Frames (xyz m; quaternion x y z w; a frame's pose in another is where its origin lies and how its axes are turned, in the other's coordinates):
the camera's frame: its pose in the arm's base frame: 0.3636 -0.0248 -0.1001 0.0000 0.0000 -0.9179 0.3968
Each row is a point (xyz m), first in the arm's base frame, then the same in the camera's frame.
Working: the arm's base frame: its pose in the camera's frame: 0.2310 -0.2819 0.1001 0.0000 0.0000 0.9179 0.3968

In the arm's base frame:
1: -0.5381 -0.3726 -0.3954
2: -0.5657 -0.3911 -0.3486
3: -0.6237 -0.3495 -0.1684
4: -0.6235 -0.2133 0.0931
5: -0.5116 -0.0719 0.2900
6: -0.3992 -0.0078 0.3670
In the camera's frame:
1: 0.8711 -0.4186 -0.2953
2: 0.9035 -0.4260 -0.2485
3: 0.9129 -0.4968 -0.0683
4: 0.8136 -0.5899 0.1932
5: 0.6339 -0.6053 0.3901
6: 0.5102 -0.5673 0.4671

